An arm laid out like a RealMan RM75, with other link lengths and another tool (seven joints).
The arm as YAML. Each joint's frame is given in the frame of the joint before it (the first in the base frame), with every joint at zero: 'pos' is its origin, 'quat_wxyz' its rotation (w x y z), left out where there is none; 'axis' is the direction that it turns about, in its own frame. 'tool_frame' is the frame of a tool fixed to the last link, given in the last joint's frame.
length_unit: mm
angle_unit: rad
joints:
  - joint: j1
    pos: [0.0, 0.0, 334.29]
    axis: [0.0, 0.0, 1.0]
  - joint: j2
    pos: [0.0, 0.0, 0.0]
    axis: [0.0, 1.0, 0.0]
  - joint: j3
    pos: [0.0, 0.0, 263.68]
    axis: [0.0, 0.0, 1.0]
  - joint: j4
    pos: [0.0, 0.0, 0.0]
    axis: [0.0, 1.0, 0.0]
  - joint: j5
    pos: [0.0, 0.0, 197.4]
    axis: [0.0, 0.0, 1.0]
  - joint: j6
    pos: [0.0, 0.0, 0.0]
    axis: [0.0, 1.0, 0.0]
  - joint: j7
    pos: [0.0, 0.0, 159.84]
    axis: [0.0, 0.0, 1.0]
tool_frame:
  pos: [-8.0, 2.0, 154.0]
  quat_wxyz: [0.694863, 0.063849, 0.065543, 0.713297]
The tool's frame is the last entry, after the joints.
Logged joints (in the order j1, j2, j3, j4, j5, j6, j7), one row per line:
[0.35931 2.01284 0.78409 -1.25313 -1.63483 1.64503 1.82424]
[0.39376 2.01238 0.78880 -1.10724 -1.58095 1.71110 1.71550]
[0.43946 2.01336 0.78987 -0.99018 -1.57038 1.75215 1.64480]
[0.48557 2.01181 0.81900 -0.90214 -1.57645 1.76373 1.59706]
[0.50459 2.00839 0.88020 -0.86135 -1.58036 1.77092 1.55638]
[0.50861 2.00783 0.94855 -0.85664 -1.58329 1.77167 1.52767]
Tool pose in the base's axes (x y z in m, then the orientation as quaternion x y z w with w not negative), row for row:
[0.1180 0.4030 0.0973 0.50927 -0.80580 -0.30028 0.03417]
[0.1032 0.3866 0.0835 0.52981 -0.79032 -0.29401 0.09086]
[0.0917 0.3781 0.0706 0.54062 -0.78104 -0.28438 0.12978]
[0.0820 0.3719 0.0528 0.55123 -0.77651 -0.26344 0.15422]
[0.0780 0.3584 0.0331 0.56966 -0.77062 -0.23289 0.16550]
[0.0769 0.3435 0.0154 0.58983 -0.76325 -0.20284 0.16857]
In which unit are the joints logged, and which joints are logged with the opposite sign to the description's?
The joints are logged in radians. Opposite sign: j3, j6.
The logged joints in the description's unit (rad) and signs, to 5 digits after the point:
[0.35931 2.01284 -0.78409 -1.25313 -1.63483 -1.64503 1.82424]
[0.39376 2.01238 -0.78880 -1.10724 -1.58095 -1.71110 1.71550]
[0.43946 2.01336 -0.78987 -0.99018 -1.57038 -1.75215 1.64480]
[0.48557 2.01181 -0.81900 -0.90214 -1.57645 -1.76373 1.59706]
[0.50459 2.00839 -0.88020 -0.86135 -1.58036 -1.77092 1.55638]
[0.50861 2.00783 -0.94855 -0.85664 -1.58329 -1.77167 1.52767]

